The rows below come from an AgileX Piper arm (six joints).
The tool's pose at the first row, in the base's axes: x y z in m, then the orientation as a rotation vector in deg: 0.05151, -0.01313, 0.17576, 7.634, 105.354, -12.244
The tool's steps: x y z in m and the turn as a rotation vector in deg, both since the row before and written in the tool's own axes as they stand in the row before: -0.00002, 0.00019, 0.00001, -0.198, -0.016, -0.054; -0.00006, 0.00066, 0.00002, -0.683, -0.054, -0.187; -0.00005, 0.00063, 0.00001, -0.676, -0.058, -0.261; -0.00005, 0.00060, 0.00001, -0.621, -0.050, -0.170; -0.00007, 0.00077, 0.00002, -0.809, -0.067, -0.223; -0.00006, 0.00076, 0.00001, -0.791, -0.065, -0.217
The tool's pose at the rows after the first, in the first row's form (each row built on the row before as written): 0.05156, -0.01295, 0.17576, 7.445, 105.360, -12.100; 0.05173, -0.01231, 0.17576, 6.791, 105.381, -11.603; 0.05187, -0.01169, 0.17576, 6.074, 105.401, -11.164; 0.05200, -0.01110, 0.17576, 5.479, 105.414, -10.712; 0.05216, -0.01034, 0.17576, 4.703, 105.426, -10.124; 0.05230, -0.00959, 0.17576, 3.945, 105.434, -9.548
